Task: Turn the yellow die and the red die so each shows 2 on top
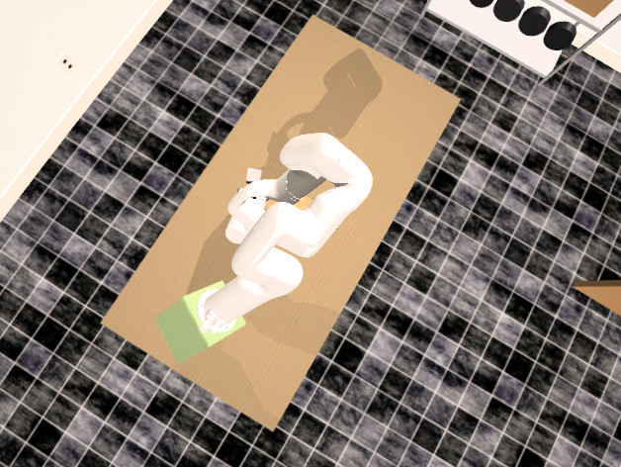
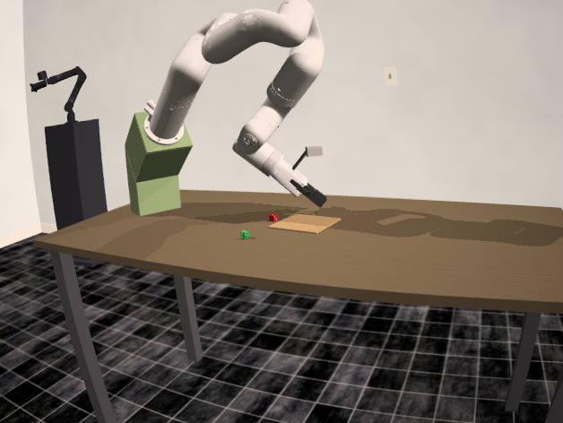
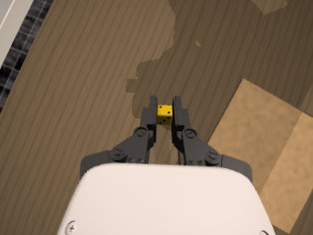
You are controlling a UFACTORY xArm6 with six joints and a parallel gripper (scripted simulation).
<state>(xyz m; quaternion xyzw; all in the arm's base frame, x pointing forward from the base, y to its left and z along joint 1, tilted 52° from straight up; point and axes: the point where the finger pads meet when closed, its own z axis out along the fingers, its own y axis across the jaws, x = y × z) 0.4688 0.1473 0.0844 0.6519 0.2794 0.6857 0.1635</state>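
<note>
My hand is 11 cm to the left of the red die, 10 cm past it and 3 cm above it. The rest, counted from my hand: green die: 27 cm to the right, 13 cm behind, 3 cm below; tan mat: 13 cm to the right, 4 cm below, 1 cm behind; yellow die: 2 cm below, 1 cm ahead.
</note>
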